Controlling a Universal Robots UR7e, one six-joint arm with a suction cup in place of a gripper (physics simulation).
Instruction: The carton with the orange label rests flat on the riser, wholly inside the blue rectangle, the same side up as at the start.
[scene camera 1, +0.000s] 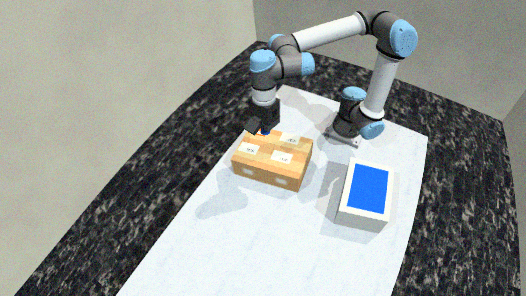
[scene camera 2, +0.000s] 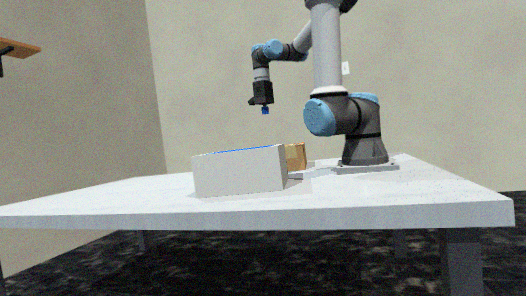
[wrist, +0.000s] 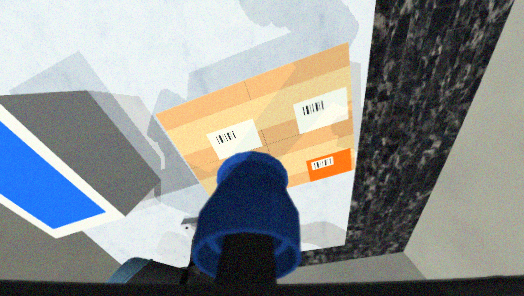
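Seen in the pictures: end effector, tool point: (scene camera 1: 265, 131) (scene camera 2: 265, 113) (wrist: 252, 182); arm's base, origin of the base link: (scene camera 1: 346, 127) (scene camera 2: 364, 162).
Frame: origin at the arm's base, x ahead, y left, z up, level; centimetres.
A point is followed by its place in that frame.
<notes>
The carton (scene camera 1: 266, 153) {x 42.2, y -15.8, z 8.6 cm} (scene camera 2: 296, 157) (wrist: 277, 119) {x 43.2, y -16.8, z 8.3 cm} lies flat on the table, with several white labels and an orange label (wrist: 344, 163) {x 35.1, y -29.9, z 8.4 cm} on its top. The gripper partly covers the orange label in scene camera 1. In scene camera 2 the riser hides much of the carton. The white riser (scene camera 1: 362, 221) {x 42.8, y 32.0, z 5.5 cm} (scene camera 2: 240, 172) {x 26.3, y 35.8, z 3.9 cm} (wrist: 115, 140) {x 36.1, y 18.2, z 0.4 cm} stands apart from it, with the blue rectangle (scene camera 1: 368, 189) {x 32.2, y 27.1, z 9.9 cm} (wrist: 45, 185) {x 31.3, y 24.3, z 9.9 cm} bare on top. My gripper (scene camera 1: 265, 132) (scene camera 2: 265, 111) (wrist: 252, 167), a blue suction cup, hangs above the carton with a clear gap, open and holding nothing.
The arm's base (scene camera 1: 345, 136) {x 7.0, y 2.9, z 1.2 cm} (scene camera 2: 367, 150) {x -2.4, y 6.4, z 4.4 cm} stands on the white table (scene camera 1: 250, 250) {x 75.2, y 4.3, z -2.1 cm} (scene camera 2: 125, 202) {x 64.7, y 47.1, z -2.1 cm}, behind the carton and riser in scene camera 1. The carton lies close to one long table edge. A wooden shelf (scene camera 2: 20, 48) is on the wall at the left in scene camera 2.
</notes>
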